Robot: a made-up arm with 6 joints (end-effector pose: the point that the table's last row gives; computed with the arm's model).
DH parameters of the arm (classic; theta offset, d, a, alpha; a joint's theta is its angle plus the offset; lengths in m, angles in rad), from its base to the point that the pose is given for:
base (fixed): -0.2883 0 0.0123 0
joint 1: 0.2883 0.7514 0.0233 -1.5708
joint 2: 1.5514 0 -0.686 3.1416
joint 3: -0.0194 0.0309 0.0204 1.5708
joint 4: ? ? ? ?
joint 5: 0 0.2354 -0.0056 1.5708
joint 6: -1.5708 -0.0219 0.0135 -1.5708
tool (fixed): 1.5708 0.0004 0 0
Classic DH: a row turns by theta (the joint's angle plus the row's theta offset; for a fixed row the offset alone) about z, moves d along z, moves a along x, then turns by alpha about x.
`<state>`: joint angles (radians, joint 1 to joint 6).
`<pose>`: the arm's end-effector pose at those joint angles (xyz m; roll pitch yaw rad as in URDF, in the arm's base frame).
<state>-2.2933 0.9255 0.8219 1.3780 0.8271 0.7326</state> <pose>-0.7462 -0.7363 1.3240 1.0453 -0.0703 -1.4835</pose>
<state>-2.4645 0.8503 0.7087 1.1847 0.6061 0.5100</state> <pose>-0.8639 -0.5450 1.3279 1.4599 -0.0965 -1.9057</pose>
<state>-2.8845 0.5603 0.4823 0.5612 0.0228 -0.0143</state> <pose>-0.8735 -0.0003 1.3849 2.5955 0.0587 -2.8724</pose>
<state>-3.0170 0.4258 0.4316 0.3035 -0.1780 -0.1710</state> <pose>-0.7825 0.1478 1.4110 3.0048 0.1640 -3.0707</pose>
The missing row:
joint 4: 0 -0.4521 0.0237 -1.5708
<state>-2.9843 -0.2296 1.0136 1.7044 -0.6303 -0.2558</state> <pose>0.1906 0.0559 1.9314 2.8502 -0.9111 2.0357</pose>
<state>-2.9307 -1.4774 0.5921 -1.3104 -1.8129 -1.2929</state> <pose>0.6460 0.1760 1.3330 -2.3313 0.0911 -1.7021</pose>
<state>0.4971 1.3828 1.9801 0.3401 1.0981 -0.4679</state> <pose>1.0386 0.2794 1.1923 1.5523 -1.2535 2.3793</pose>
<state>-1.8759 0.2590 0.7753 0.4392 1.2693 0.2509</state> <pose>-0.3751 -0.4559 1.7061 0.7487 -1.1157 0.0881</pose>
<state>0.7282 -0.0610 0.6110 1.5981 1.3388 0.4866</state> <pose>0.1795 0.1093 1.8795 0.4213 -0.1227 2.0997</pose>
